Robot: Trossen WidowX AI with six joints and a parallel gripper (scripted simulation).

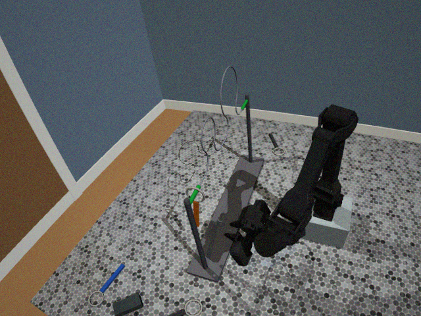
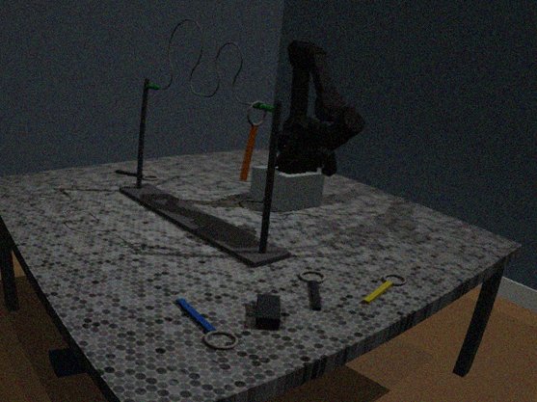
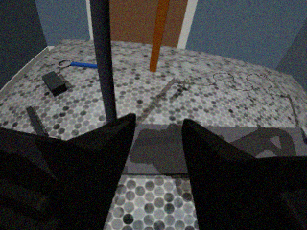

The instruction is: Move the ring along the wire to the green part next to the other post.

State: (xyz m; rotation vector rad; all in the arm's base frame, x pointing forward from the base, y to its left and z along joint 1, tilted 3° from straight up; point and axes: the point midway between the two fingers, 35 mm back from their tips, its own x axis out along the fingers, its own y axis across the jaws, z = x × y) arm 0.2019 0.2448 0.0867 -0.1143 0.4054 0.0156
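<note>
Right now the orange-handled ring is 80 mm ahead of my gripper tip, 10 mm to the left of it and 80 mm above it. Round my gripper tip: yellow-handled ring: 90 mm behind, 310 mm to the left, 180 mm below; then blue-handled ring: 330 mm ahead, 290 mm to the left, 180 mm below; then dark block: 210 mm ahead, 300 mm to the left, 170 mm below.
</note>
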